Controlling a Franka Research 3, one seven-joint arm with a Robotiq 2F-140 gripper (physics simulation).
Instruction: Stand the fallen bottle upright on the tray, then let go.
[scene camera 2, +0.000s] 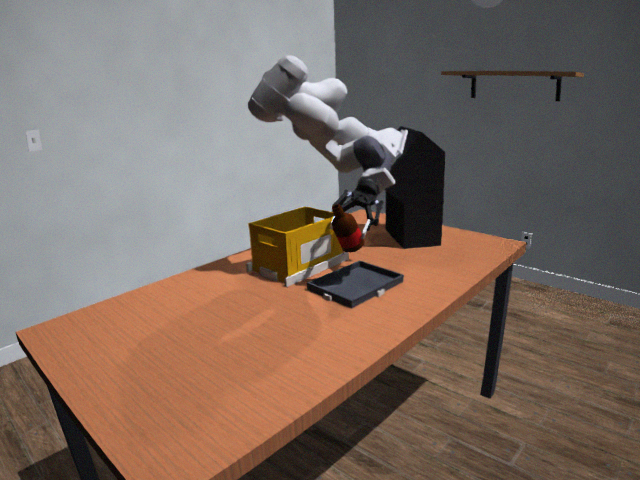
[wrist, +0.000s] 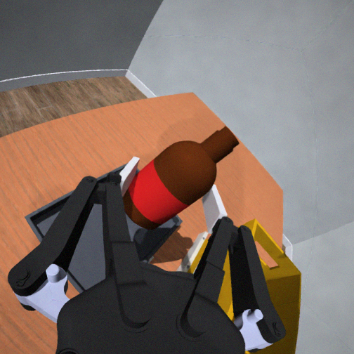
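Note:
A brown bottle with a red label (scene camera 2: 347, 230) (wrist: 172, 182) is held in the air, tilted, its neck toward the upper left in the scene view and toward the upper right in the wrist view. My gripper (scene camera 2: 352, 225) (wrist: 171, 179) is shut on the bottle's body, with one pale fingertip on each side. The dark grey tray (scene camera 2: 353, 299) (wrist: 31, 220) lies flat on the table, lower than the bottle and apart from it. In the wrist view the bottle and the fingers hide part of the tray.
A yellow crate (scene camera 2: 268, 250) (wrist: 285, 290) with pale strips along its base stands on the wooden table (scene camera 2: 232, 356) (wrist: 65, 145), beside the tray and close to the bottle. The black robot base (scene camera 2: 421, 191) stands at the table's back. A wall shelf (scene camera 2: 511, 73) hangs at the right.

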